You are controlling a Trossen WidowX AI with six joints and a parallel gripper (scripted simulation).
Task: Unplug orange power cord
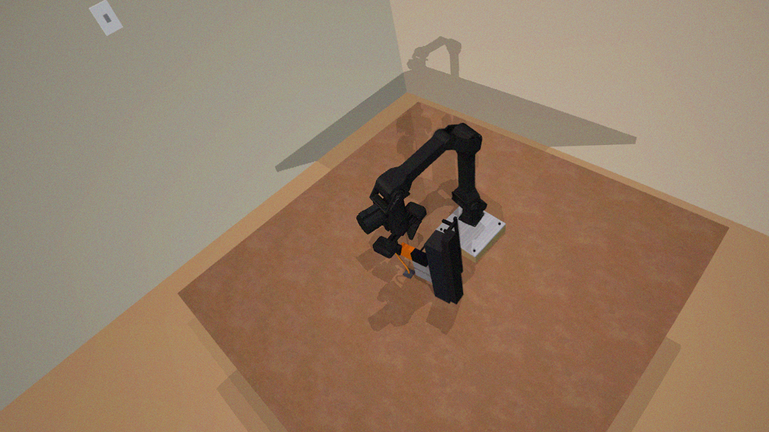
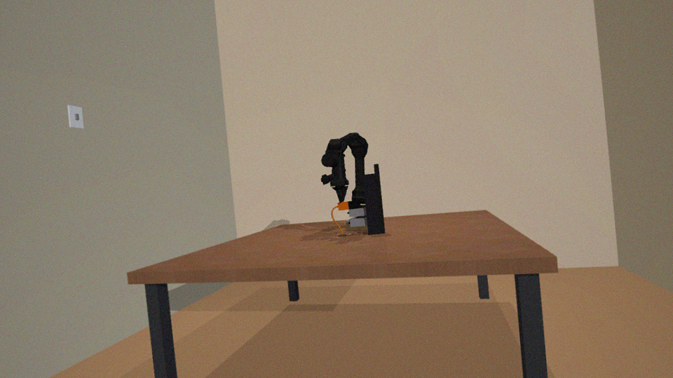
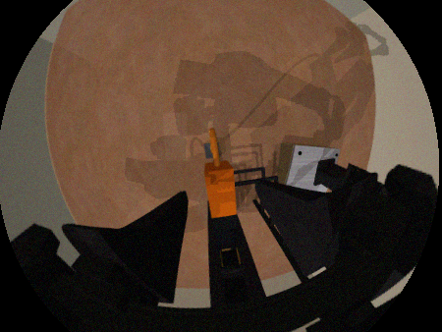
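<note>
My gripper tip is now 2 cm to the right of the orange plug and 1 cm above it.
</note>
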